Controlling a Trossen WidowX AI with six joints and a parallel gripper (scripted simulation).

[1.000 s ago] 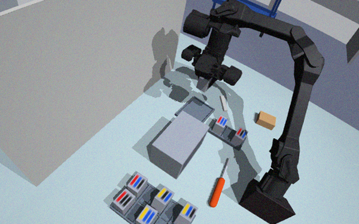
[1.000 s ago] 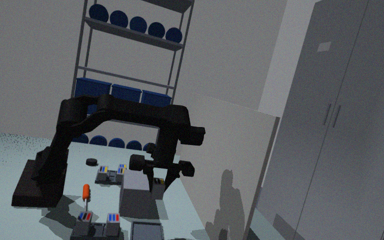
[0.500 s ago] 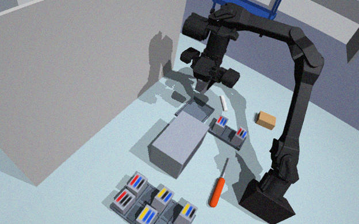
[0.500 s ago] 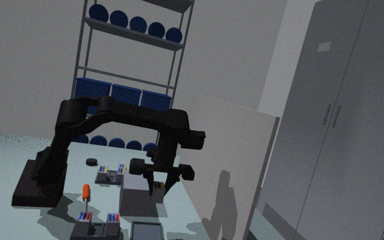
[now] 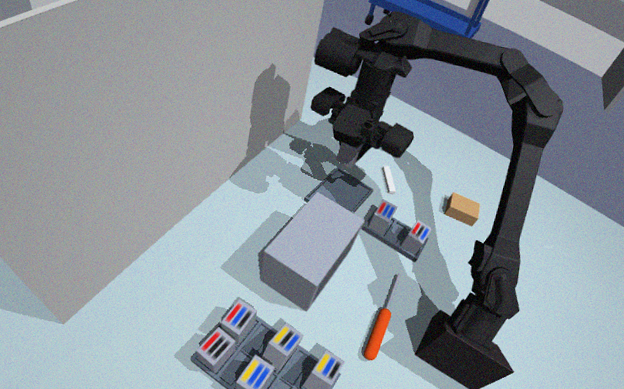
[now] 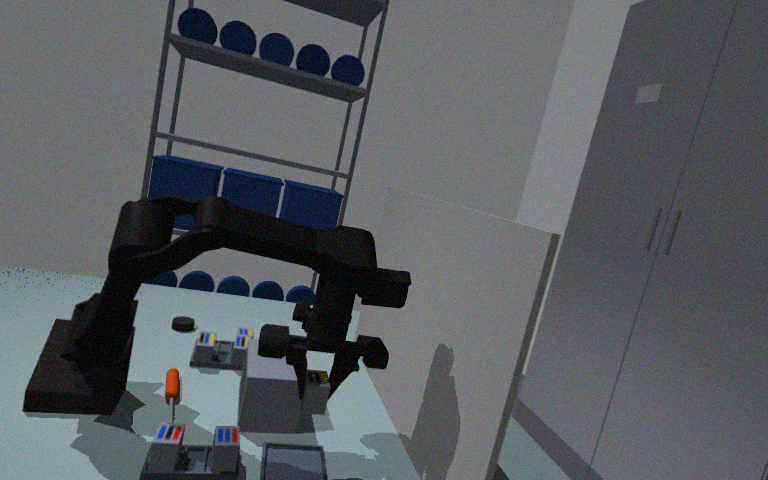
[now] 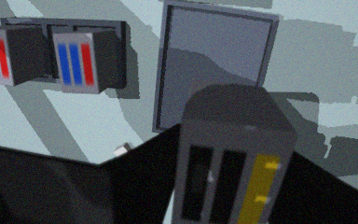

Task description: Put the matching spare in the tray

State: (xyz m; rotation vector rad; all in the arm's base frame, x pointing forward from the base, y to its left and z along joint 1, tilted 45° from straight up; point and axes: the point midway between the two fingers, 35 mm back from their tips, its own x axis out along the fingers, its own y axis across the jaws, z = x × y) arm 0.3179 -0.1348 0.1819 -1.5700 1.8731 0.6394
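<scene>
My gripper tip is 120 mm above the flat tray and 10 mm past it. The rest, counted from my gripper tip: white bar: 120 mm below, 110 mm to the right, 90 mm behind; small rack: 150 mm behind, 120 mm below, 30 mm to the left; grey spare: 20 mm above.
</scene>
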